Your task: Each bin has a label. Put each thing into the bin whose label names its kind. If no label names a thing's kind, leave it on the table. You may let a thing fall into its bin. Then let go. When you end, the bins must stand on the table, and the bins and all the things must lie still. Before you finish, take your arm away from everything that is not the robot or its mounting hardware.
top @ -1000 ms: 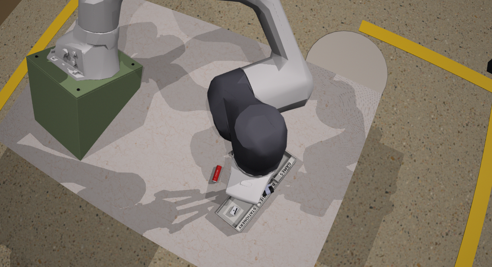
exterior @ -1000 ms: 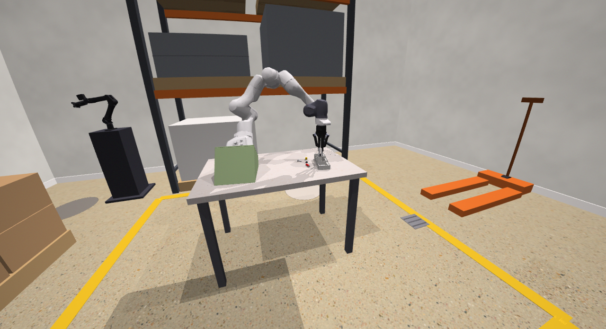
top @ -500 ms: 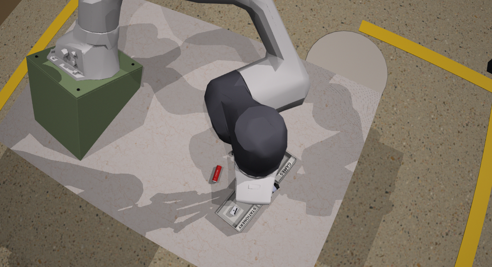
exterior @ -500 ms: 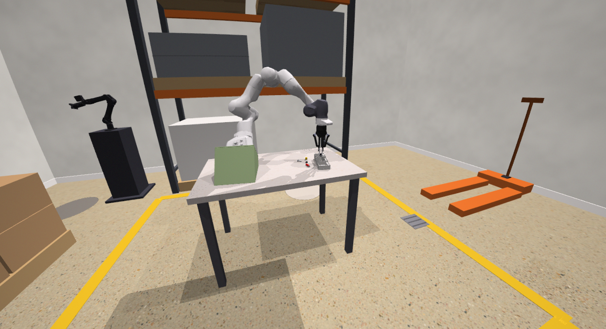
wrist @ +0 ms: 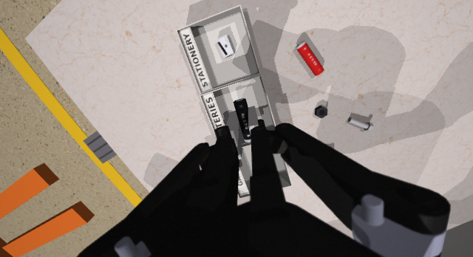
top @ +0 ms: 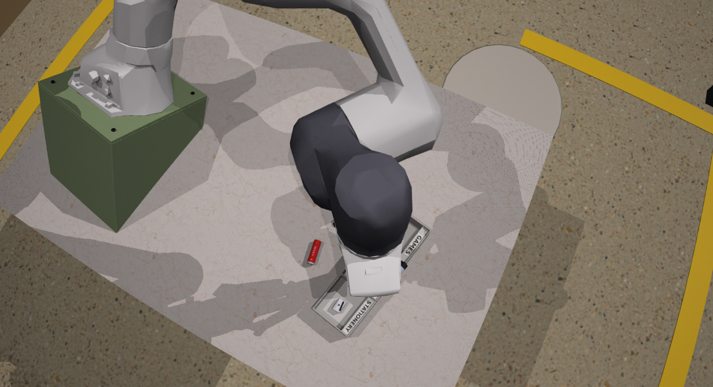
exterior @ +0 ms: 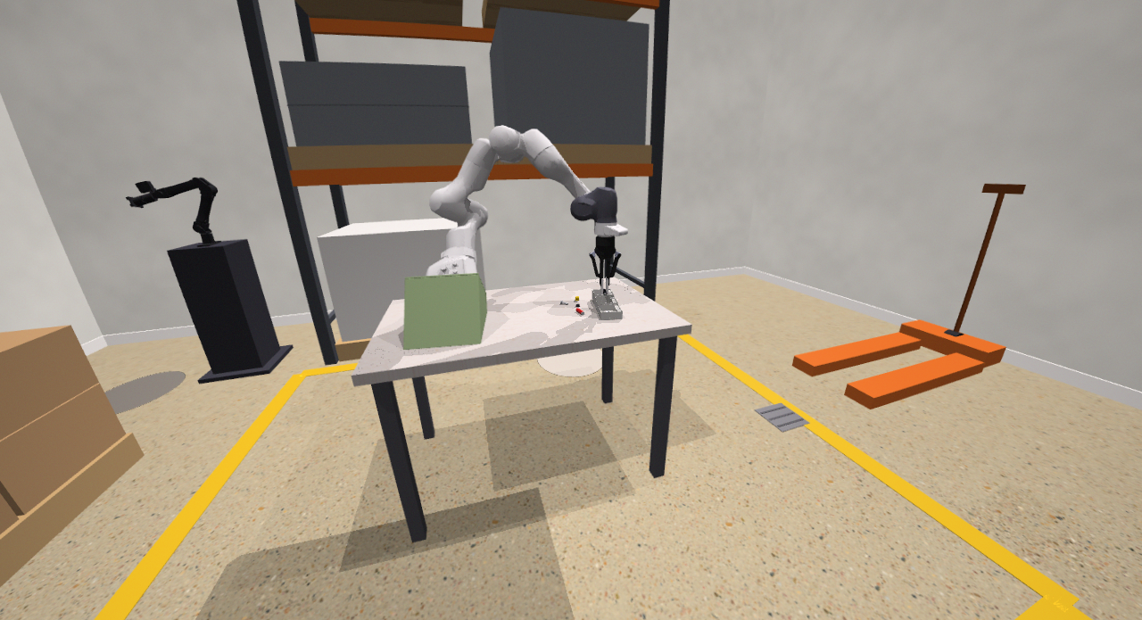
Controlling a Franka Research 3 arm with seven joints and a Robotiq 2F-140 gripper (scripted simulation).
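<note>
Now: the red battery 110 mm behind my hand, 10 mm to the right of it and 90 mm below it. From my hand the other things lie so: black nut 90 mm behind, 70 mm to the left, 100 mm below; black battery 30 mm below; yellow die 70 mm behind, 140 mm to the left, 90 mm below.
</note>
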